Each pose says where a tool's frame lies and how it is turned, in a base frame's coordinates. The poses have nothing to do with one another.
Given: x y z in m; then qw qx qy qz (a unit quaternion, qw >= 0).
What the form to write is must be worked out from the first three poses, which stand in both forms.
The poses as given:
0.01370, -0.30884, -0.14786, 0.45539, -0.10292, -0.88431, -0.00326
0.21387, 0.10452, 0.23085, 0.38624, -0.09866, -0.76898, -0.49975
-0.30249, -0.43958, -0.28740, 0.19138, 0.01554, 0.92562, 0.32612
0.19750, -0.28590, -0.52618, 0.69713, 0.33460, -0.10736, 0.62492
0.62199, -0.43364, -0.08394, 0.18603, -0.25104, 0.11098, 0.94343
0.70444, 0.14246, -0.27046, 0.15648, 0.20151, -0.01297, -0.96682
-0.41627, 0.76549, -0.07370, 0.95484, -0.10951, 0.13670, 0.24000
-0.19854, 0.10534, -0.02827, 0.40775, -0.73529, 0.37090, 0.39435
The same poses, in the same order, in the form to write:
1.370, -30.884, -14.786, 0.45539, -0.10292, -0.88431, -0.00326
21.387, 10.452, 23.085, 0.38624, -0.09866, -0.76898, -0.49975
-30.249, -43.958, -28.740, 0.19138, 0.01554, 0.92562, 0.32612
19.750, -28.590, -52.618, 0.69713, 0.33460, -0.10736, 0.62492
62.199, -43.364, -8.394, 0.18603, -0.25104, 0.11098, 0.94343
70.444, 14.246, -27.046, 0.15648, 0.20151, -0.01297, -0.96682
-41.627, 76.549, -7.370, 0.95484, -0.10951, 0.13670, 0.24000
-19.854, 10.534, -2.827, 0.40775, -0.73529, 0.37090, 0.39435

